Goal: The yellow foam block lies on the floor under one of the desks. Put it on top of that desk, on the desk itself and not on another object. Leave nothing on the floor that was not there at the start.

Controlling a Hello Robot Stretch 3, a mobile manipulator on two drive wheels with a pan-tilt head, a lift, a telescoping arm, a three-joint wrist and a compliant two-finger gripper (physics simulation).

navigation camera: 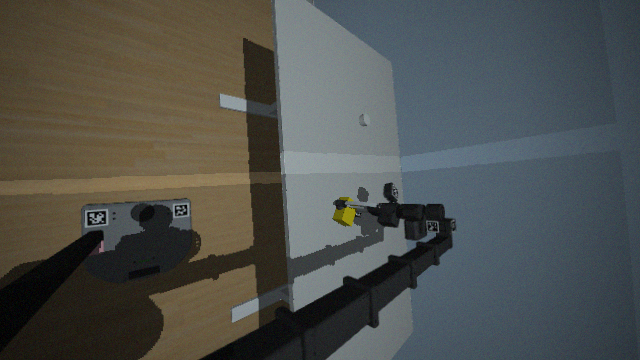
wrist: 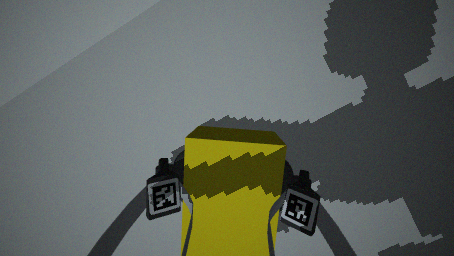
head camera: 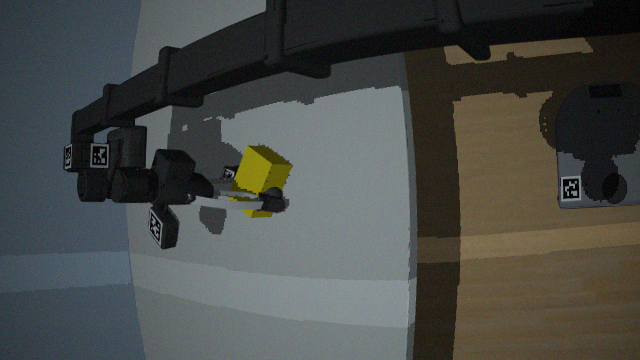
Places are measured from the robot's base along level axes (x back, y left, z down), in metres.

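Pixels of known places: gripper, fingertip midpoint: point(navigation camera: 341, 208) point(wrist: 232, 168) point(head camera: 266, 188); robot's base, origin of the base link: point(navigation camera: 142, 211) point(head camera: 612, 187).
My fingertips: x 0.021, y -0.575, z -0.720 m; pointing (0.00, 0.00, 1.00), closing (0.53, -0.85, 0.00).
Observation:
Ahead of a thing's pixels: the offset from my fingertips to its middle. Level surfaces: height alone.
The yellow foam block @(dx +0.010, dy +0.006, dz -0.023 m) point(head camera: 255, 167) point(navigation camera: 344, 216) point(wrist: 232, 227) is held between the fingertips of my gripper point(head camera: 265, 186) point(navigation camera: 343, 210) point(wrist: 232, 168), which is shut on it. The wrist view shows one finger pad against each side of the block. Block and gripper are over the top of the pale grey desk @(dz +0.000 m) point(head camera: 345, 210) point(navigation camera: 330, 100) point(wrist: 225, 55), inside its edges. The block looks tilted in the head view. Its shadow lies close to it on the desk, and its underside is hidden, so I cannot tell whether it touches the desk top.
A small white round object @(dx -0.376, dy -0.174, dz -0.012 m) point(navigation camera: 364, 120) stands on the desk, away from the block. My extended arm point(head camera: 350, 37) point(navigation camera: 395, 277) crosses above the desk. My base point(head camera: 590, 172) point(navigation camera: 175, 235) stands on the wood floor @(dz +0.720 m) point(head camera: 525, 290) point(navigation camera: 125, 125) before the desk's near edge. A blue-grey surface lies beyond the far edge.

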